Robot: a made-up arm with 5 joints. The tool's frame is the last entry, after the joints.
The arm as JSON. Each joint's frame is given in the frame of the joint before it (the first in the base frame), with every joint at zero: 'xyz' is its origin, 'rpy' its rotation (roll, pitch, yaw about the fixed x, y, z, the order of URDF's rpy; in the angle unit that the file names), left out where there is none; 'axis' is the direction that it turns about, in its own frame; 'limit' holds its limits. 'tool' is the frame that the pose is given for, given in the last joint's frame.
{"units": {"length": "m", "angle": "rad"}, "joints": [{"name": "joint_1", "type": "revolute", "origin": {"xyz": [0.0, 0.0, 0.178]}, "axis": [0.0, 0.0, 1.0], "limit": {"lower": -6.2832, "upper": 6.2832}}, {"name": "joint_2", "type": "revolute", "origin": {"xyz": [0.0, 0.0, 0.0], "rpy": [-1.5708, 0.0, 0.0]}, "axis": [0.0, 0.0, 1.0], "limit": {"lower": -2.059, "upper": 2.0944}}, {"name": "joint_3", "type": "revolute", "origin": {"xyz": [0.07, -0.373, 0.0]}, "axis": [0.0, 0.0, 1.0], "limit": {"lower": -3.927, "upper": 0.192}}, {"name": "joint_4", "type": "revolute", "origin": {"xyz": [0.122, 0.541, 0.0]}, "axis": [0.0, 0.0, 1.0], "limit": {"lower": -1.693, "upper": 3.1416}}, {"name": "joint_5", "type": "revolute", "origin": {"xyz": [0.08, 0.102, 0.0], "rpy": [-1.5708, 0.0, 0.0]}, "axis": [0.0, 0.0, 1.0], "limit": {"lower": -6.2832, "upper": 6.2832}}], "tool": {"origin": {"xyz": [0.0, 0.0, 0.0]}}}
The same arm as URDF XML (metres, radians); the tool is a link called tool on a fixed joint. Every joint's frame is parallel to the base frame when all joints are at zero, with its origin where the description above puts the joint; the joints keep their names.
<robot name="arm">
  <joint name="tool_fixed" type="fixed">
    <parent link="link5"/>
    <child link="tool"/>
    <origin xyz="0 0 0" rpy="3.1416 0 0"/>
  </joint>
  <joint name="joint_5" type="revolute">
    <parent link="link4"/>
    <child link="link5"/>
    <origin xyz="0.08 0 -0.102" rpy="0 0 0"/>
    <axis xyz="0 0 -1"/>
    <limit lower="-6.2832" upper="6.2832"/>
  </joint>
  <joint name="joint_4" type="revolute">
    <parent link="link3"/>
    <child link="link4"/>
    <origin xyz="0.122 0 -0.541" rpy="0 0 0"/>
    <axis xyz="0 1 0"/>
    <limit lower="-1.693" upper="3.1416"/>
  </joint>
  <joint name="joint_3" type="revolute">
    <parent link="link2"/>
    <child link="link3"/>
    <origin xyz="0.07 0 0.373" rpy="0 0 0"/>
    <axis xyz="0 1 0"/>
    <limit lower="-3.927" upper="0.192"/>
  </joint>
  <joint name="joint_2" type="revolute">
    <parent link="link1"/>
    <child link="link2"/>
    <origin xyz="0 0 0" rpy="0 0 0"/>
    <axis xyz="0 1 0"/>
    <limit lower="-2.059" upper="2.0944"/>
  </joint>
  <joint name="joint_1" type="revolute">
    <parent link="base"/>
    <child link="link1"/>
    <origin xyz="0 0 0.178" rpy="0 0 0"/>
    <axis xyz="0 0 1"/>
    <limit lower="-6.2832" upper="6.2832"/>
  </joint>
  <link name="base"/>
  <link name="link1"/>
  <link name="link2"/>
  <link name="link3"/>
  <link name="link4"/>
  <link name="link5"/>
  <link name="tool"/>
</robot>

